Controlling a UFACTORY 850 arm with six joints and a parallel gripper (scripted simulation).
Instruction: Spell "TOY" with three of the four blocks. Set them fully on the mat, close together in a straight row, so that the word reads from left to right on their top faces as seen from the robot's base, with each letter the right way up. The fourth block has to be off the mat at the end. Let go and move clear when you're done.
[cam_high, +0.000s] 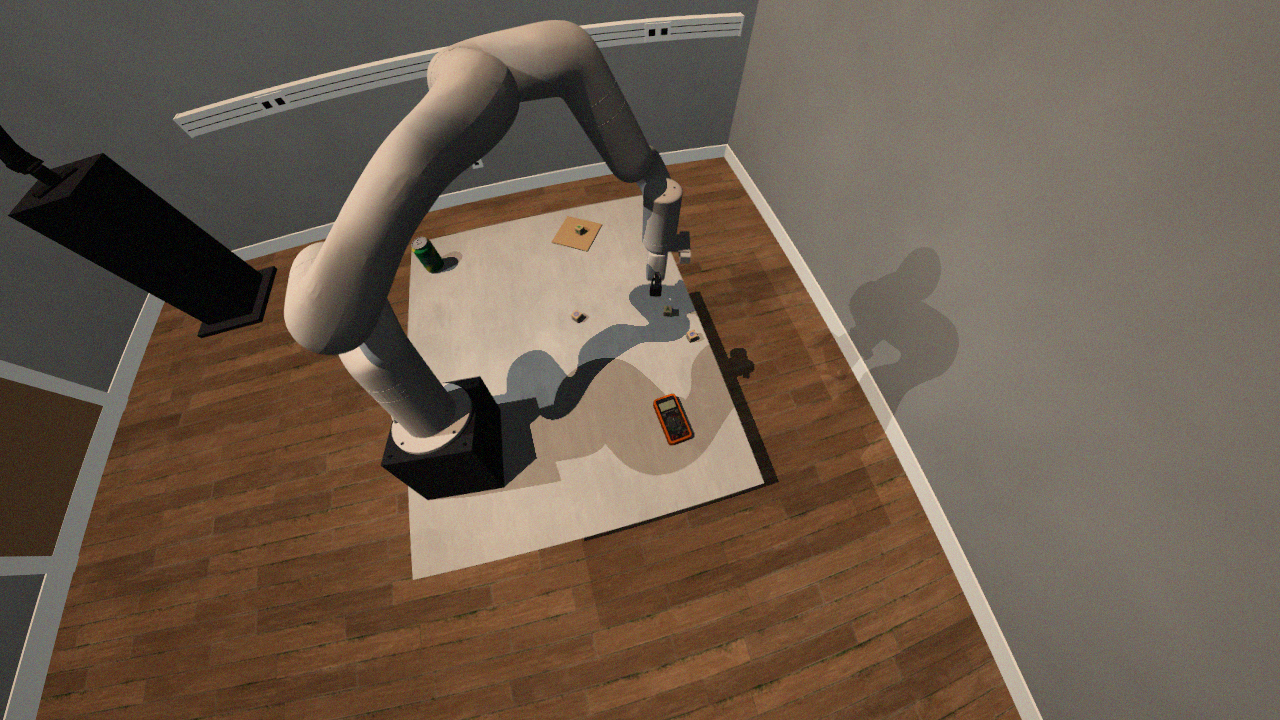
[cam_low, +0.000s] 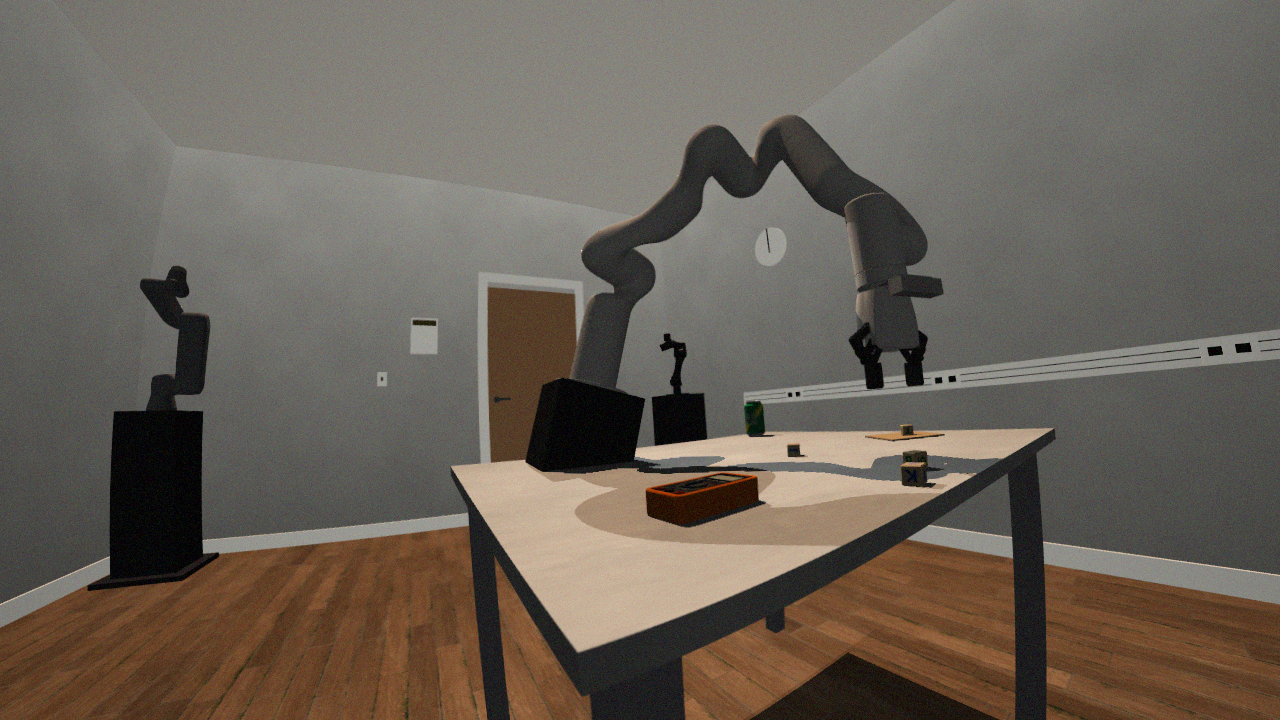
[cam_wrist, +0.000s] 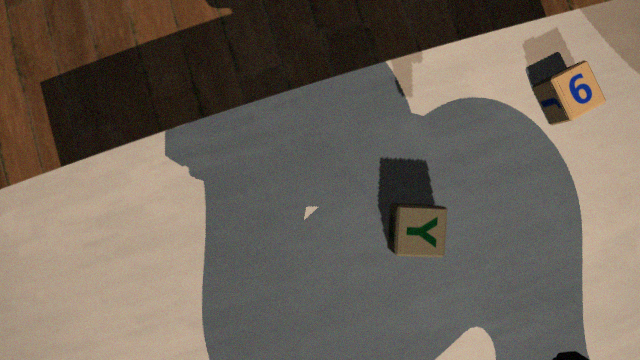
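Right now my hand is 170 mm past the block, 380 mm to the right of it and 120 mm above it. From my hand the other things lie so: orange multimeter (50 mm behind, 370 mm to the right, 120 mm below); green soda can (700 mm behind, 370 mm to the left, 70 mm below); tan square mat (180 mm behind, 380 mm to the left, 130 mm below).
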